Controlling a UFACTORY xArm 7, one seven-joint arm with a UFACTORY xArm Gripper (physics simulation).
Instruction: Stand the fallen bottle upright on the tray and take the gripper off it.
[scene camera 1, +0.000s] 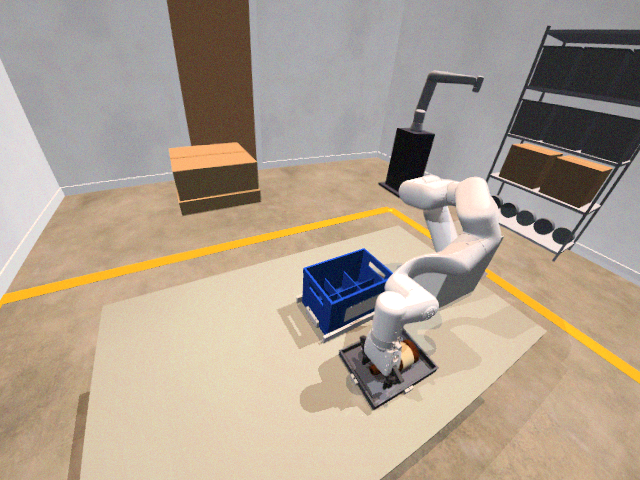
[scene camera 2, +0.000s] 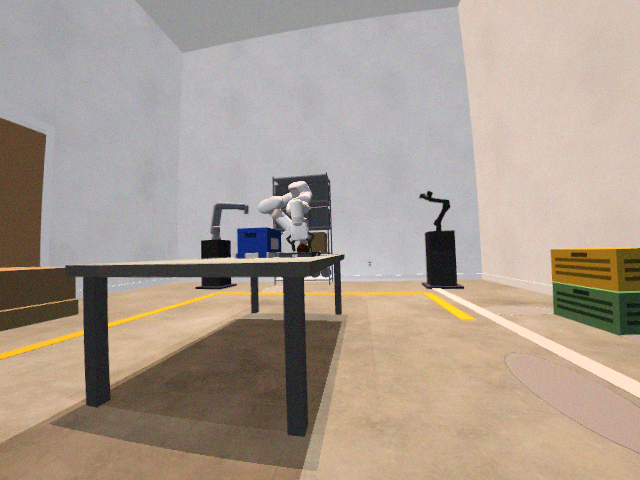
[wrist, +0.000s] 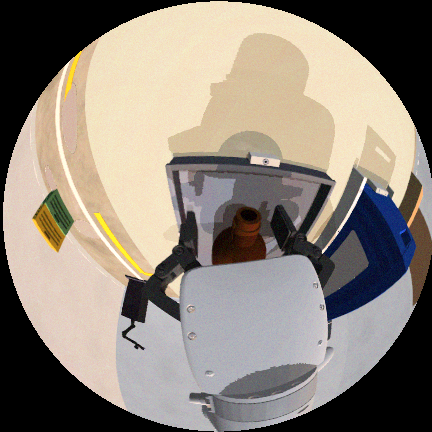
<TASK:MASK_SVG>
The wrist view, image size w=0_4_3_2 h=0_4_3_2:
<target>my gripper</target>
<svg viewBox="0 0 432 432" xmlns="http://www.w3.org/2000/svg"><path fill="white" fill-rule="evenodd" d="M281 204L274 207L270 226L279 249L286 251L285 255L202 266L195 259L197 258L198 229L195 214L192 210L186 211L185 223L180 224L178 244L172 247L170 255L155 266L154 273L150 275L141 287L143 296L180 321L187 361L197 385L203 392L211 393L221 400L236 403L254 403L285 396L309 382L316 374L317 365L324 358L327 343L327 315L322 288L334 269L334 263L324 253L322 254L318 246L309 242L304 233L297 232ZM183 272L180 279L178 303L165 295L165 289L168 283L172 282Z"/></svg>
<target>brown bottle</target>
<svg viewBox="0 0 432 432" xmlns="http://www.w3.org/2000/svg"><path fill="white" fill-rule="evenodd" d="M257 209L250 206L242 206L236 210L232 219L232 226L226 227L219 232L213 241L211 265L265 258L265 242L258 233L261 225L261 214Z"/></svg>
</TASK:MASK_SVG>
